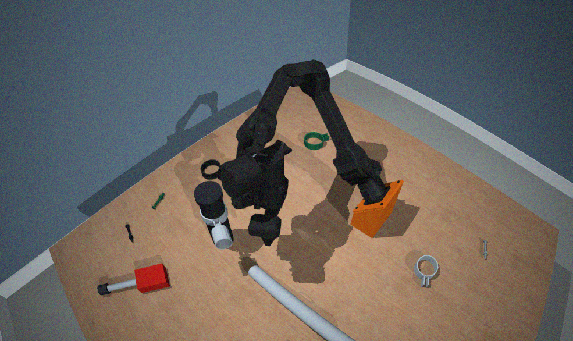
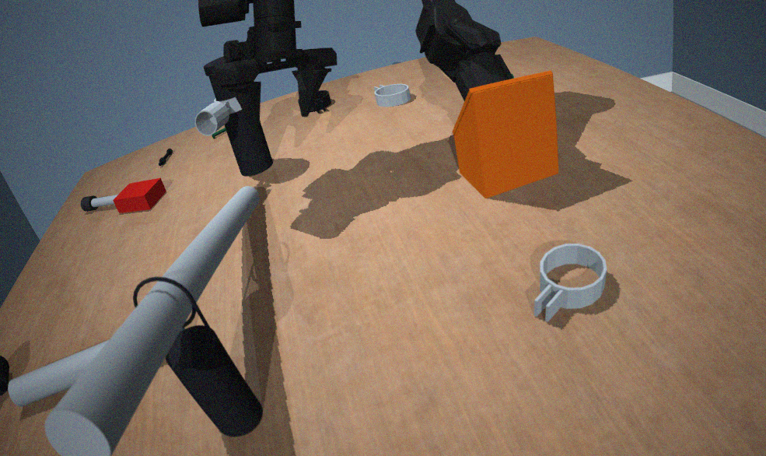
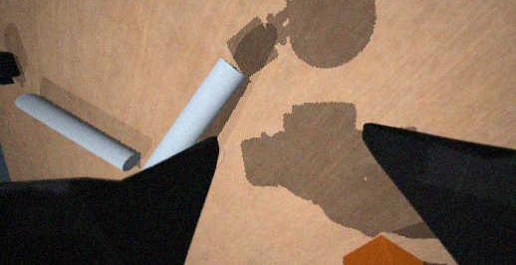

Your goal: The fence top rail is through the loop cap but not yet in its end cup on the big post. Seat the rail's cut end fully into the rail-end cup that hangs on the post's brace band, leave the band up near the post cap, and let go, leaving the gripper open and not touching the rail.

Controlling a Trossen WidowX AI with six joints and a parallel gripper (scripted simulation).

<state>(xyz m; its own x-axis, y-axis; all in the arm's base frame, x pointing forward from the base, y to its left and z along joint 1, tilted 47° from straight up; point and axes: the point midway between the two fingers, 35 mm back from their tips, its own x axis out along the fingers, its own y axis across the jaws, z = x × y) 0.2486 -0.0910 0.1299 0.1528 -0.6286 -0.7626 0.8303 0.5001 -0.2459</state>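
The light grey rail-end cup is 90 mm ahead of my gripper tip, 70 mm to the right of it and 30 mm above it. From my gripper tip the other things lie so: black line post: 370 mm to the left, 140 mm ahead; then handle: 360 mm ahead, 230 mm to the right, 90 mm below; then grey tube: 310 mm ahead, 250 mm to the left, 90 mm below.
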